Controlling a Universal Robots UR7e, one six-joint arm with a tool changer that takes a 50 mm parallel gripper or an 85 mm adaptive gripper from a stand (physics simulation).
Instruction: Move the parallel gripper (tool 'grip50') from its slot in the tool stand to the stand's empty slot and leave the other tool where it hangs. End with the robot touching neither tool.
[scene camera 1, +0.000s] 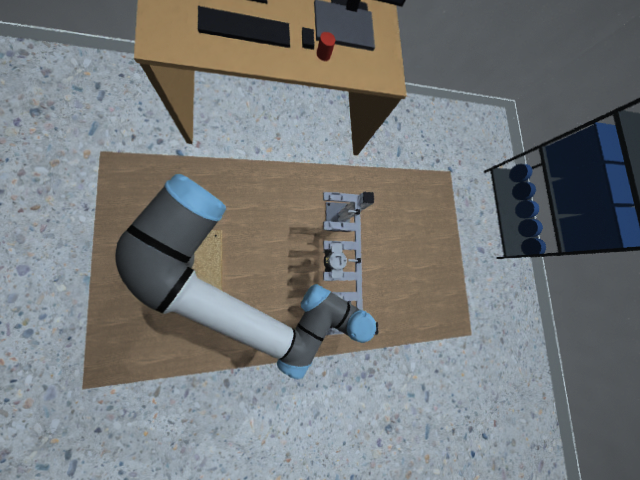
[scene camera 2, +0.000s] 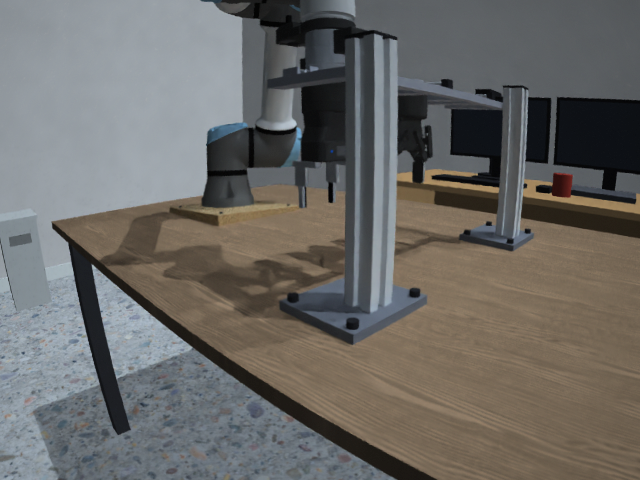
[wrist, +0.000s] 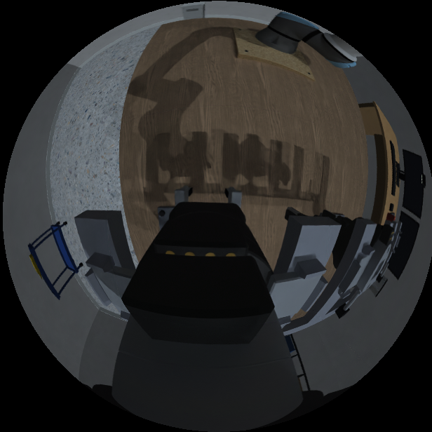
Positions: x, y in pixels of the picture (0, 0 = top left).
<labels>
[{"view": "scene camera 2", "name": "adaptive gripper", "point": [412, 136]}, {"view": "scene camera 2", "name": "parallel gripper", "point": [323, 106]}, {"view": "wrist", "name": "adaptive gripper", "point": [370, 265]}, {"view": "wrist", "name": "parallel gripper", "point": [193, 228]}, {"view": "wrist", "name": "tool stand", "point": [328, 302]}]
</labels>
